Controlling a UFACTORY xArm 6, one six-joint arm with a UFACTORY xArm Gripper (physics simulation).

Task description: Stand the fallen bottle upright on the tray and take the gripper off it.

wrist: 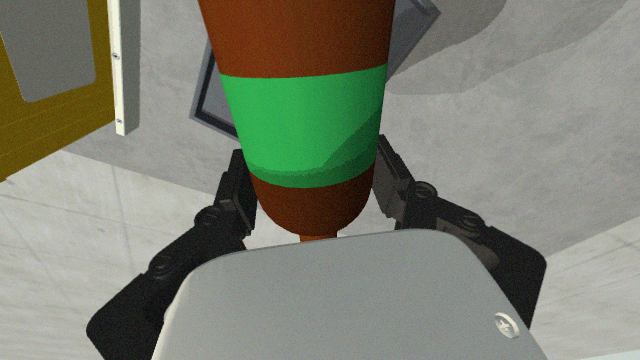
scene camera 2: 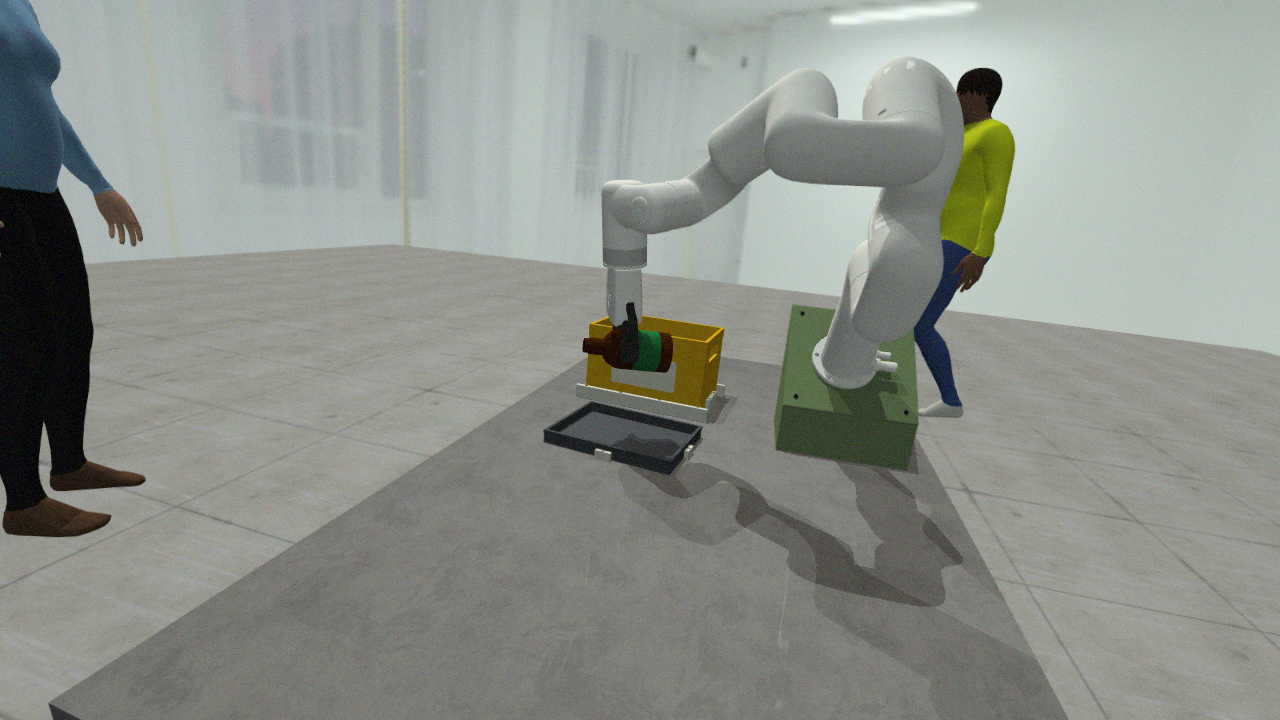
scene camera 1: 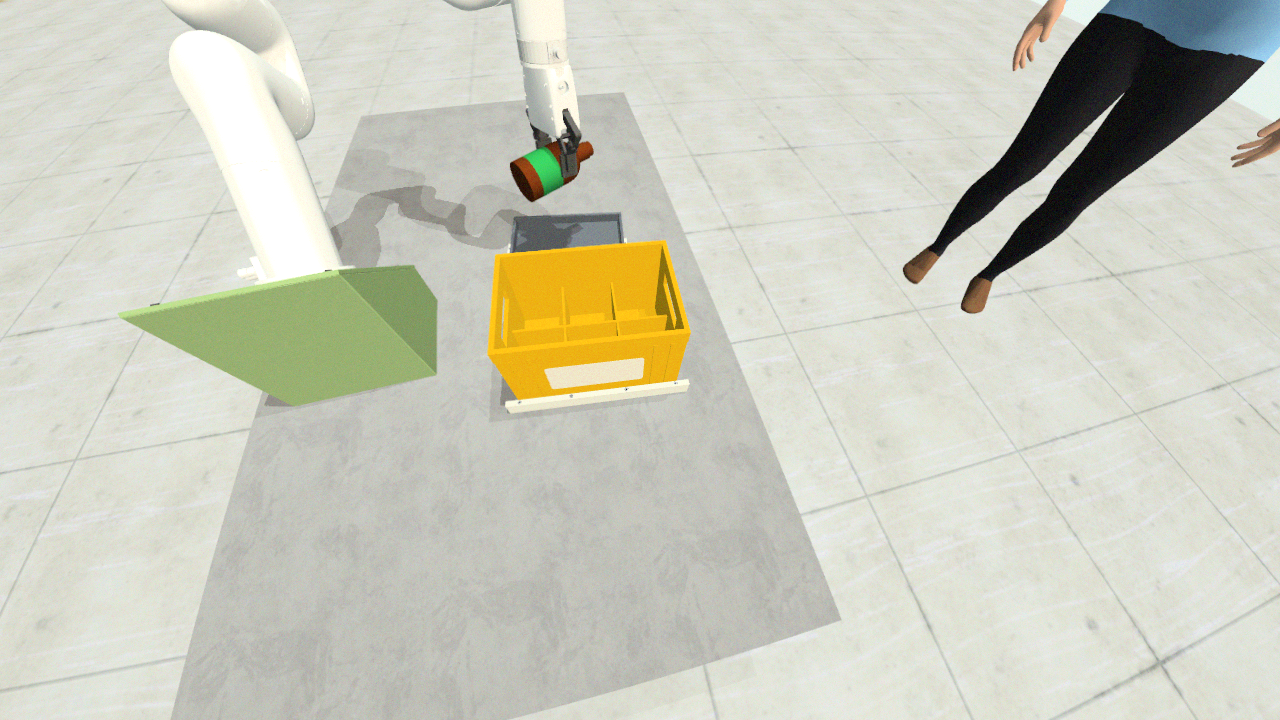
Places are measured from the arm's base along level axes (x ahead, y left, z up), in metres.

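Where they show: gripper, fingertip midpoint: (wrist: 311, 159) (scene camera 2: 625, 352) (scene camera 1: 557, 168); arm's base, link origin: (scene camera 2: 844, 362) (scene camera 1: 310, 280).
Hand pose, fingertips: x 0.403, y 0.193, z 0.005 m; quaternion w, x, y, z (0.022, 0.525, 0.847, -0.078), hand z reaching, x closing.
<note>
Each offset is from my fingertips to the top centre of the thing.
The brown bottle with a green label @(dx -0.001, dy +0.001, dz +0.045 m) (scene camera 1: 544, 170) (scene camera 2: 650, 350) (wrist: 302, 120) lies on its side in the air, well above the tray. Its neck points left in scene camera 2 and its base points right. My gripper (scene camera 1: 556, 162) (scene camera 2: 630, 351) (wrist: 311, 159) points down and is shut on the bottle near its shoulder, one finger on each side. The dark tray @(dx -0.007, dy -0.027, dz -0.156 m) (scene camera 1: 567, 215) (scene camera 2: 586, 446) (wrist: 215, 126) lies flat below with the arm's shadow on it. In the wrist view the bottle hides much of the tray, and the palm hides most of the neck.
A yellow crate with compartments @(dx +0.002, dy -0.308, dz -0.006 m) (scene camera 1: 595, 342) (scene camera 2: 715, 368) (wrist: 55, 132) stands beside the tray, with white rails (scene camera 1: 597, 396) (scene camera 2: 644, 402) (wrist: 117, 65) along its foot. The arm's base stands on a green block (scene camera 1: 295, 335) (scene camera 2: 841, 439). Two people stand around the grey mat (scene camera 1: 537, 555) (scene camera 2: 501, 573).
</note>
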